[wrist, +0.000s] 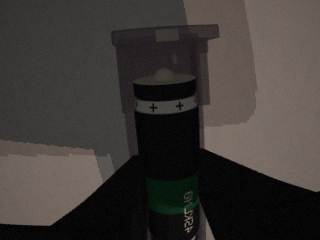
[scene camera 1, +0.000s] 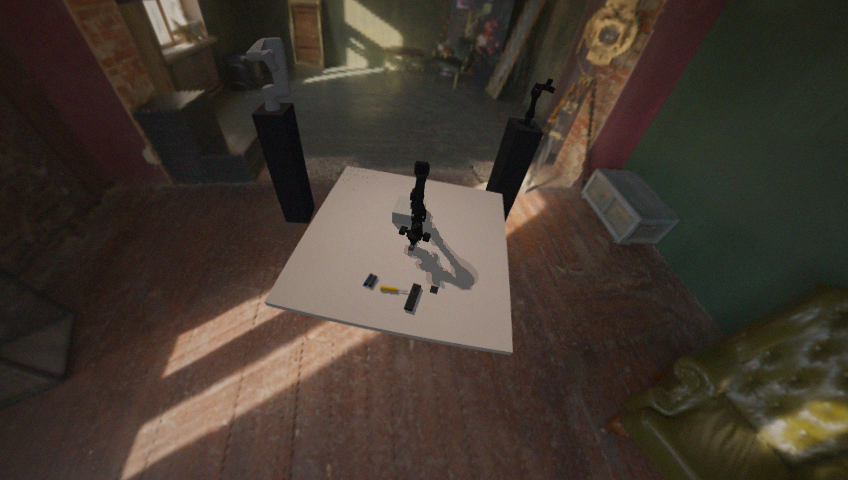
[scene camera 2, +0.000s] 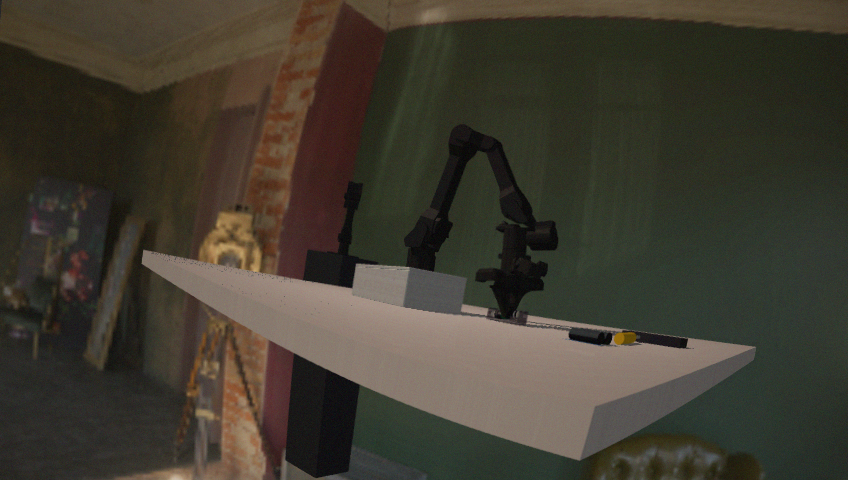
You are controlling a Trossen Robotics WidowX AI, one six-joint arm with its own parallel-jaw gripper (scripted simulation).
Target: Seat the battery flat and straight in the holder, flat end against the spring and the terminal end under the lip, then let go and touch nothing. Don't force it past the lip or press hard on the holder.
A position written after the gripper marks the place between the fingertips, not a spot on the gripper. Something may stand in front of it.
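Note:
Scene camera 2 shows the gripper [scene camera 2: 507, 317], and the wrist view has it as well [wrist: 168, 162].

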